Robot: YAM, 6 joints.
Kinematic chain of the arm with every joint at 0, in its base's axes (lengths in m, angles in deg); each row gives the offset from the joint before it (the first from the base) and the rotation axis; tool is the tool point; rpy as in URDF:
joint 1: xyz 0 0 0.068 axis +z
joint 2: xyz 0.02 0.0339 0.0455 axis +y
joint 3: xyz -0.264 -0.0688 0 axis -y
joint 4: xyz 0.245 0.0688 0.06 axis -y
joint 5: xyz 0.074 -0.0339 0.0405 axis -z
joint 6: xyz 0.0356 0 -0.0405 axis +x
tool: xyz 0 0 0 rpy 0 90 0
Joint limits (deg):
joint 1: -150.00..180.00
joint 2: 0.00..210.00
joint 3: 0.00..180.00
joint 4: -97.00..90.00
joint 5: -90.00..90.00
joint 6: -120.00..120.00
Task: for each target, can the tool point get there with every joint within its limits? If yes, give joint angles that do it. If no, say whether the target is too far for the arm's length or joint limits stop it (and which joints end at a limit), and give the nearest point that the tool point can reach.
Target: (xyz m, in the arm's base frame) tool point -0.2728 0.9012 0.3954
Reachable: no: too far | nearest point -0.1792 0.5919 0.2966 | short by 0.338 m
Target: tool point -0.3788 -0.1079 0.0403
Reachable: no: joint limits stop it (at a limit: joint 1) | nearest point -0.3486 -0.1602 0.0403 | short by 0.060 m
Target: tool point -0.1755 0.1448 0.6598
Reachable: yes | joints -48.22 65.48 163.73 21.20 75.34 46.71
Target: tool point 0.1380 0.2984 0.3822
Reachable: yes | joints 66.30 87.99 92.75 -48.45 10.40 40.84
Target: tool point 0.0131 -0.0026 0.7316
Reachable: yes | joints 87.12 79.67 151.41 15.27 21.74 -84.21
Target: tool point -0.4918 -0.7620 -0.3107
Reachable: no: too far | nearest point -0.3170 -0.4912 -0.1565 | short by 0.357 m
